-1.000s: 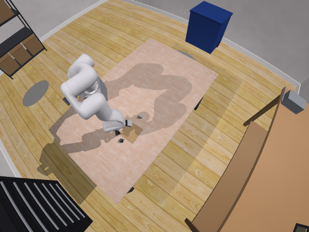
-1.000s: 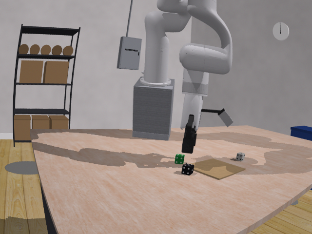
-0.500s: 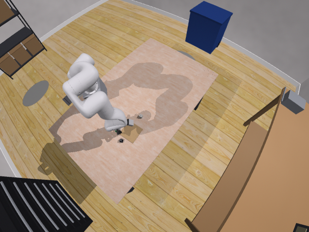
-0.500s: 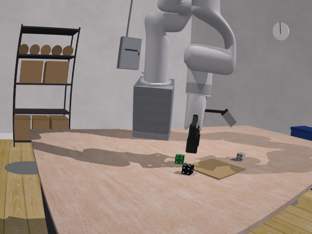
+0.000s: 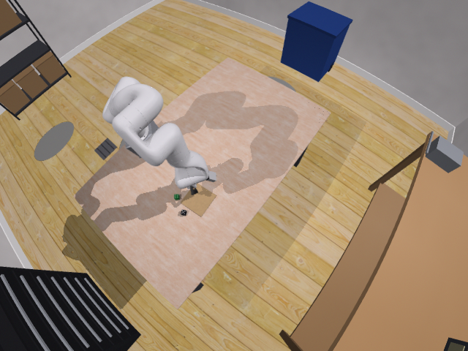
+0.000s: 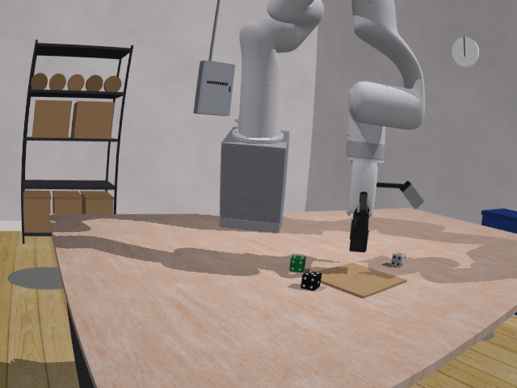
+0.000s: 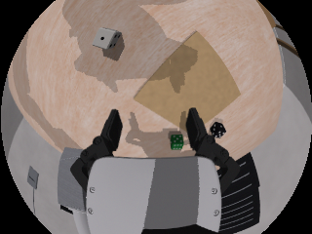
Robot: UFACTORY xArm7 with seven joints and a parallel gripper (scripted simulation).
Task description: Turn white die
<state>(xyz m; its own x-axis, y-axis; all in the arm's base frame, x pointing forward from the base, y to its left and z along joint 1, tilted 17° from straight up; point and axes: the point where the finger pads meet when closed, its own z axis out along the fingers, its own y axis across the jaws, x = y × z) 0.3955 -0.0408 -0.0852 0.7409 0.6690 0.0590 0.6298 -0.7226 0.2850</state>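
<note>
Right now the white die is 40 mm ahead of my hand, 110 mm to the left of it and 40 mm below it. Round my hand: green die: 50 mm behind, 100 mm to the right, 40 mm below; brown mat: 50 mm ahead, 50 mm to the right, 50 mm below; black die: 30 mm ahead, 150 mm to the right, 40 mm below.
</note>
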